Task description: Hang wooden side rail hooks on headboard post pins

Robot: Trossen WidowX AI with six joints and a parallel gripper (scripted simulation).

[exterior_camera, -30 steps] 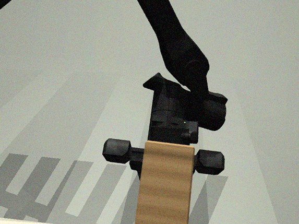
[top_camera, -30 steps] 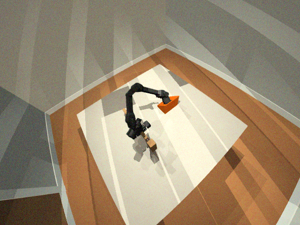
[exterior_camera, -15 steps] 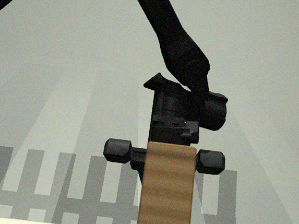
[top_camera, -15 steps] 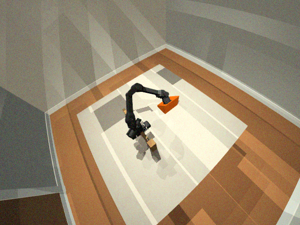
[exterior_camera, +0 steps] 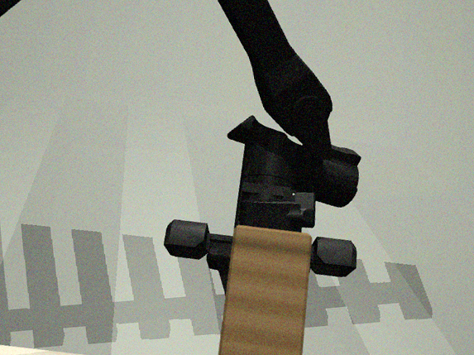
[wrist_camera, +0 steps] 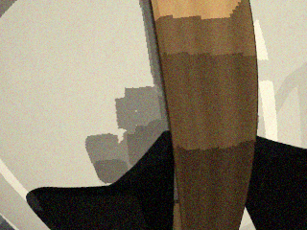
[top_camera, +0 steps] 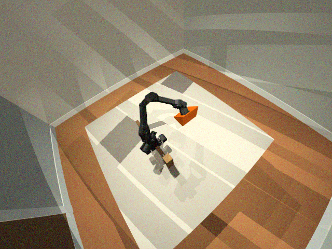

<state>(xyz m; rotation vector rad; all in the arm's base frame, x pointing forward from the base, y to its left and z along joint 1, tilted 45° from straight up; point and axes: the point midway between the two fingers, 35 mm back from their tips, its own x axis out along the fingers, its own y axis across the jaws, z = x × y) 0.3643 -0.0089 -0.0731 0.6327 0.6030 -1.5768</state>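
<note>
My gripper tip is now 15 cm to the right of the headboard post, 4 cm below it and 1 cm short of it.
</note>
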